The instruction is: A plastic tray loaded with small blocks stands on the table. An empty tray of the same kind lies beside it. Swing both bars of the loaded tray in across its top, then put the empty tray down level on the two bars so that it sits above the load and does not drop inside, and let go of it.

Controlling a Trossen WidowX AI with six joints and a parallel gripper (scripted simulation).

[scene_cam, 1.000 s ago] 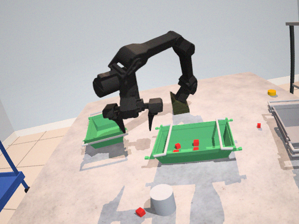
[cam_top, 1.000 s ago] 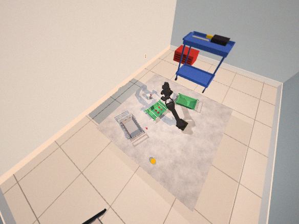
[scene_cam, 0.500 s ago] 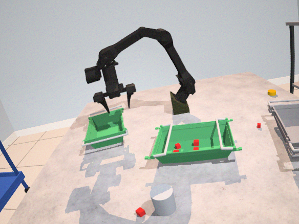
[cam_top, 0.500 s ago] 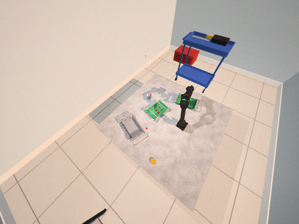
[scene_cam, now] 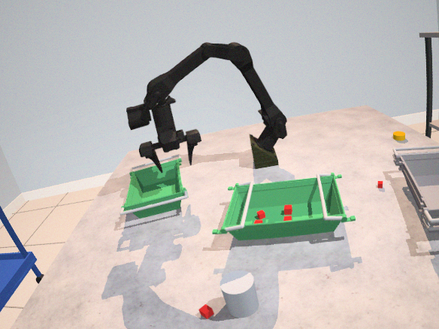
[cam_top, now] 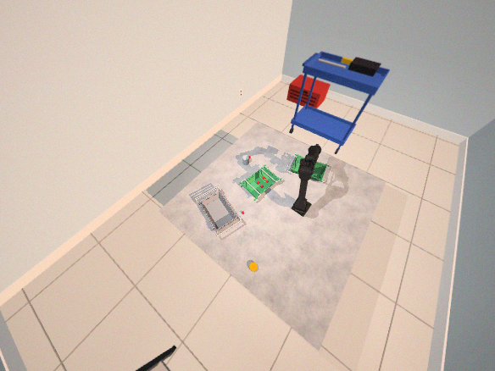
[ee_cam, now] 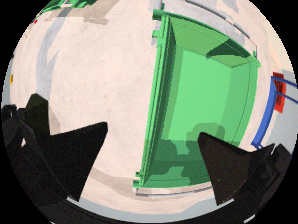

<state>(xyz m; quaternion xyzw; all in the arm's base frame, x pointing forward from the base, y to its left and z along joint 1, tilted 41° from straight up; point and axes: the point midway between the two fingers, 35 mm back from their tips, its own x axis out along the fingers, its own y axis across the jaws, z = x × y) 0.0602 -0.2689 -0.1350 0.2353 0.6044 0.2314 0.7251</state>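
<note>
Now: the green tray 8 cm to the right of my gripper tip and 3 cm below it. The rest, counted from my gripper tip: disc: 82 cm to the left, 7 cm below, 5 cm ahead.
</note>
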